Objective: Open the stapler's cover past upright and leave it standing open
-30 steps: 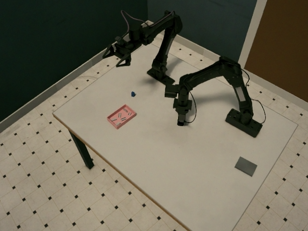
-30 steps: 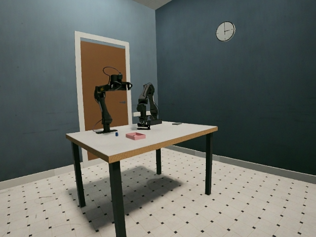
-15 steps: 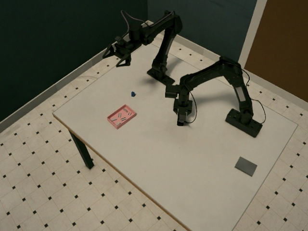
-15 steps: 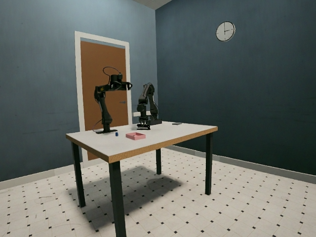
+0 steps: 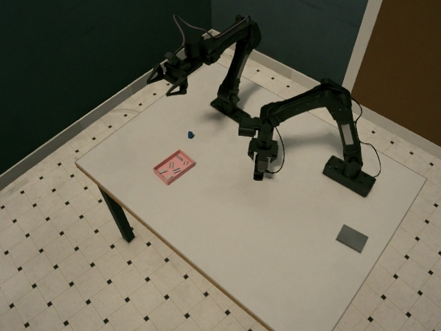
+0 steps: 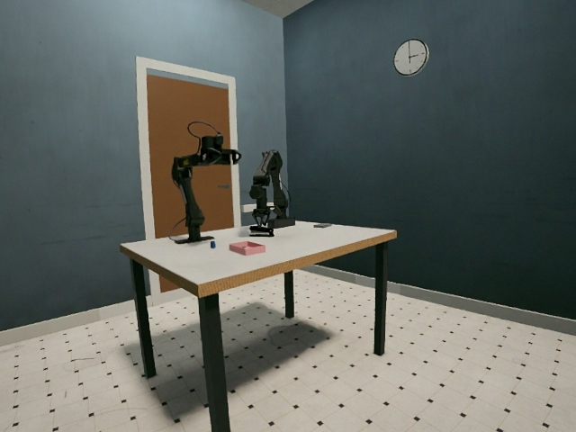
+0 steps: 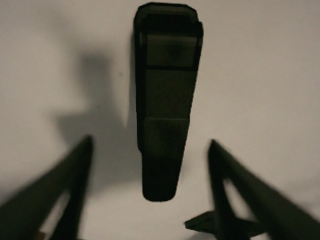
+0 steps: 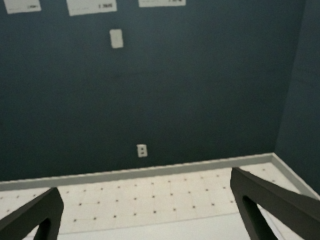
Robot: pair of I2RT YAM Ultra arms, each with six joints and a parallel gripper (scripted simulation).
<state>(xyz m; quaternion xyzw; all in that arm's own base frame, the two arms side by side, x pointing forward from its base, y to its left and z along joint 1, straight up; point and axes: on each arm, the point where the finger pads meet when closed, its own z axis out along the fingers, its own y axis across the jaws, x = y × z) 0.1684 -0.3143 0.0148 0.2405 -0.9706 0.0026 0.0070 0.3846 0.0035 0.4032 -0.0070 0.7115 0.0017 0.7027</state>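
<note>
Right now the stapler is 3 cm below my left hand and 1 cm to the right of it. The rest, counted from my left hand: blue object 34 cm to the right, 6 cm ahead, 4 cm below; grey pad 45 cm to the left, 5 cm below, 5 cm ahead.
</note>
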